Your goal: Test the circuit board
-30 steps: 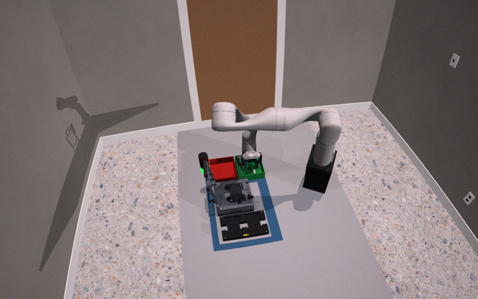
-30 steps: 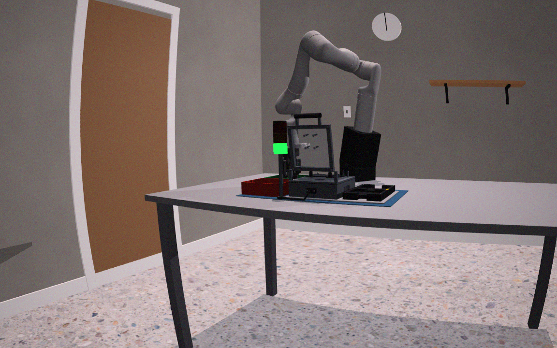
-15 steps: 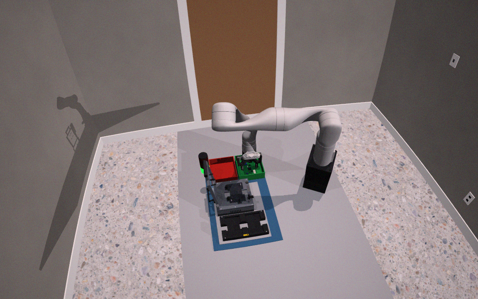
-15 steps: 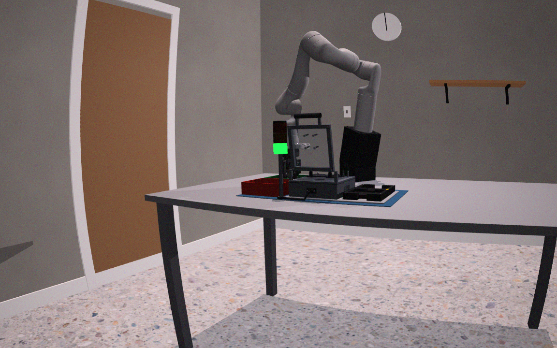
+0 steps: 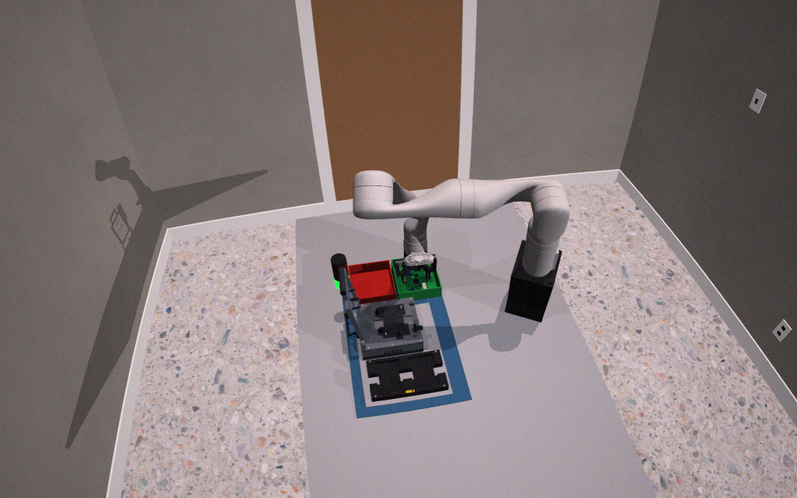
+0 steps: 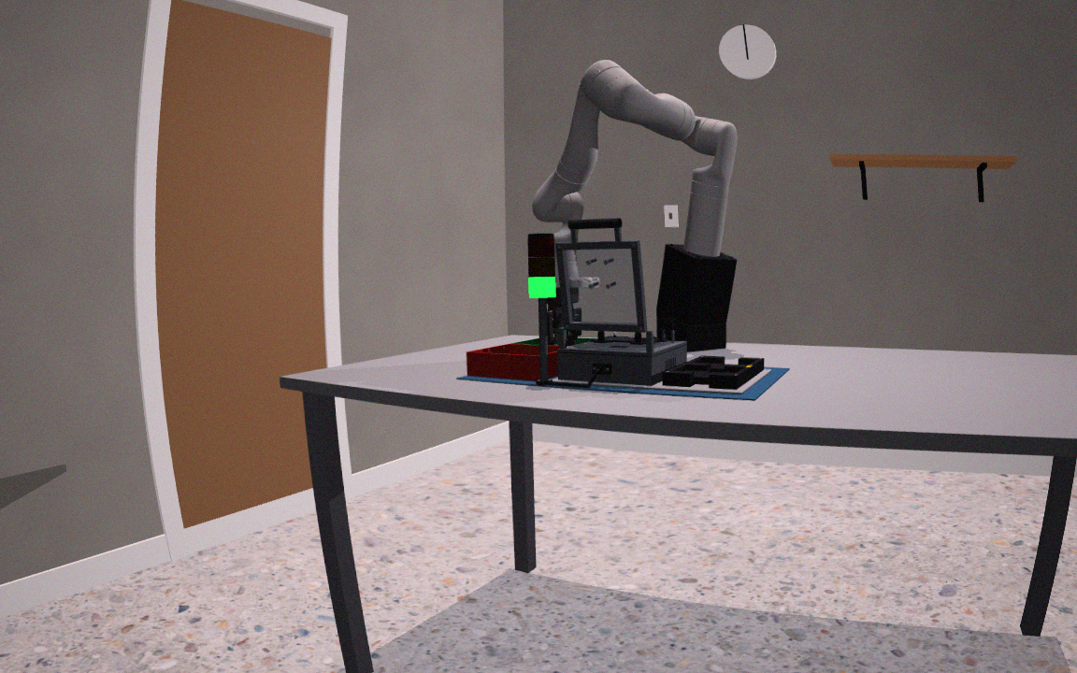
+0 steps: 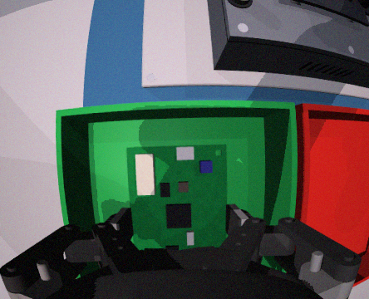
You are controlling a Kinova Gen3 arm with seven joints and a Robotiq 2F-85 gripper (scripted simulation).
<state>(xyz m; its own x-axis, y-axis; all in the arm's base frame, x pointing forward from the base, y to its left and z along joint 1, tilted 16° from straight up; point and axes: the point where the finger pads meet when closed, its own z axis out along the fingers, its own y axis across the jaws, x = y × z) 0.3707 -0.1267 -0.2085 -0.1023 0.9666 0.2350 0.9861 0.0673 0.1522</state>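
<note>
My gripper is now right at the green bin. Also, from my hand: red bin (15 cm ahead, 2 cm to the left); then latch hook (26 cm to the left, 7 cm above, 2 cm ahead); then green circuit board (1 cm below).
</note>
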